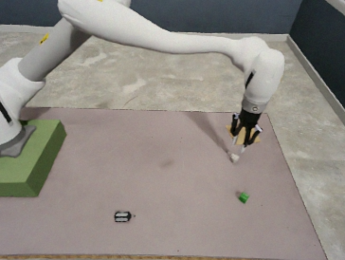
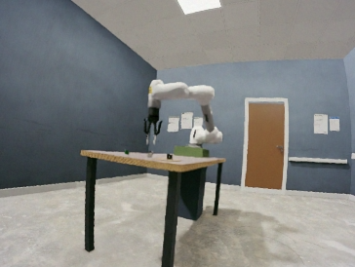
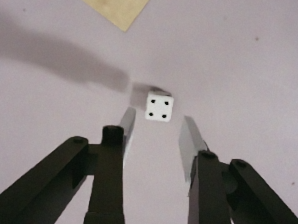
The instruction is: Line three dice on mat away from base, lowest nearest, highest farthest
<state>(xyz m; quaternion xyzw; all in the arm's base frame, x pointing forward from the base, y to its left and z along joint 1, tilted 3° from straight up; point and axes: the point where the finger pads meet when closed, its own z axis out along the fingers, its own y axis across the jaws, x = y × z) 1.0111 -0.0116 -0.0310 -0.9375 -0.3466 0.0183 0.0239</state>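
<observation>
The white die is 11 cm below my hand. From my hand the other things lie so: mat (17 cm to the left, 12 cm below, 8 cm ahead); then black die (17 cm to the left, 10 cm below, 4 cm ahead); then green die (20 cm to the right, 11 cm below).
</observation>
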